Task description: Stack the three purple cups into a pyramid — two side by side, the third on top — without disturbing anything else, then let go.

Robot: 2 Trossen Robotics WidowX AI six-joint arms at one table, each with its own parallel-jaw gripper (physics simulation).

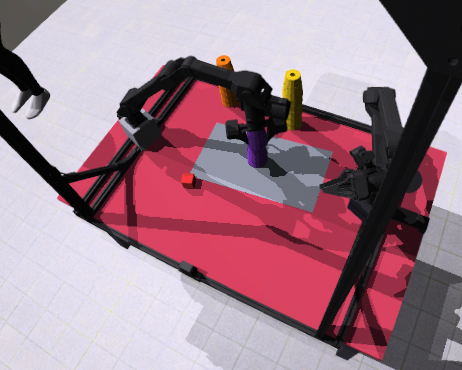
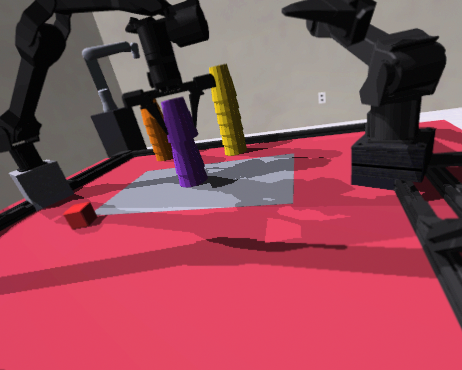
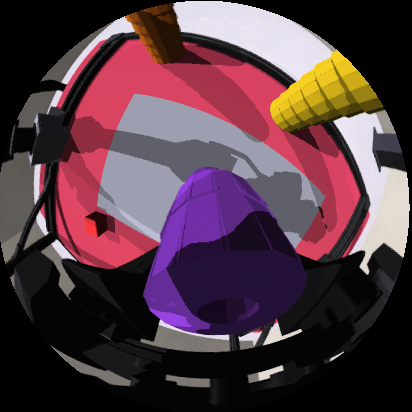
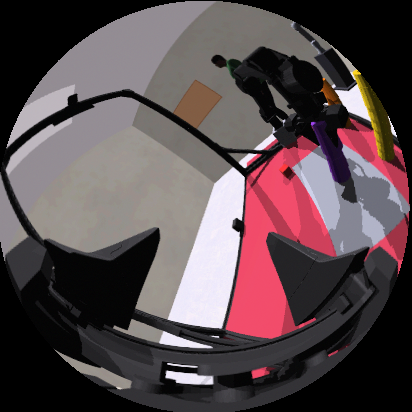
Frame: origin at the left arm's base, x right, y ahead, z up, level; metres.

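Seen in the pictures: left gripper, between the fingertips: [image 1: 257,142] [image 2: 181,131] [image 4: 327,145]; right gripper, between the fingertips: [image 1: 320,188] [image 4: 215,236]; left arm's base, origin of its link: [image 1: 136,119] [image 2: 32,167] [image 4: 278,125]; right arm's base, origin of its link: [image 1: 373,198] [image 2: 393,137].
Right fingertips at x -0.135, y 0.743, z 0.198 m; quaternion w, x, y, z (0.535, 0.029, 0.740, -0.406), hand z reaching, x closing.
Note:
Offsets run from my right fingertips to a thing's middle. Level surfaces: height alone.
Purple cups stand upside down in one upright column on the grey mat @[dz -0.303 m] [image 1: 220,175] [image 2: 135,192] [image 3: 150,120]. My left gripper [image 1: 257,134] [image 2: 181,127] is shut on the upper purple cup @[dx -0.093, dy -0.329, dz -0.151 m] [image 2: 180,115] [image 3: 225,270], pointing down from above. This cup sits raised at the column's top, its hole facing up. The lower purple part @[dx -0.091, dy -0.334, dz -0.229 m] [image 1: 257,159] [image 2: 190,165] [image 4: 337,167] rests on the mat directly beneath, with stepped rims; how many cups it holds and how far they overlap is unclear. My right gripper [image 1: 325,187] [image 4: 215,236] is open and empty, off to the right.
A tall orange stack @[dx -0.210, dy -0.618, dz -0.197 m] [image 1: 227,90] [image 2: 157,135] [image 3: 162,35] and a tall yellow stack @[dx -0.296, dy -0.361, dz -0.133 m] [image 1: 293,102] [image 2: 227,110] [image 3: 325,90] stand behind the mat. A red cube @[dx +0.148, dy -0.442, dz -0.284 m] [image 1: 188,180] [image 2: 80,215] [image 3: 95,224] lies left of it. Black frame rails edge the table.

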